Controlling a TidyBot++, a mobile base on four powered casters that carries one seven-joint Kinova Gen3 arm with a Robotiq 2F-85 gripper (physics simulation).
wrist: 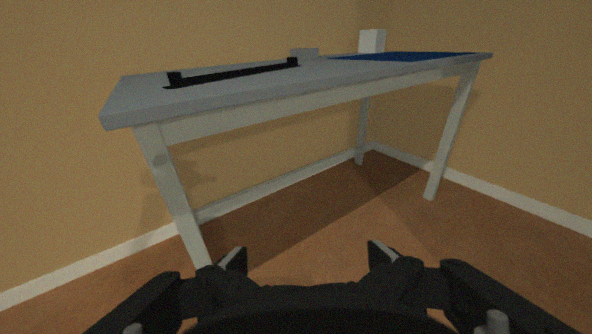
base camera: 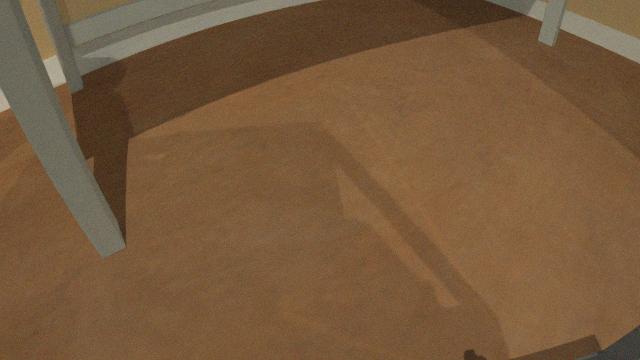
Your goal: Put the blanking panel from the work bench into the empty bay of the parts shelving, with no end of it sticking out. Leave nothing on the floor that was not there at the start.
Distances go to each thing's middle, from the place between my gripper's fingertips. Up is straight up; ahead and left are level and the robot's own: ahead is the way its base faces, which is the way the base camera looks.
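Scene:
Blanking panel [wrist: 176,81]: 70 mm above my hand, 140 mm to the left of it, 600 mm ahead of it.

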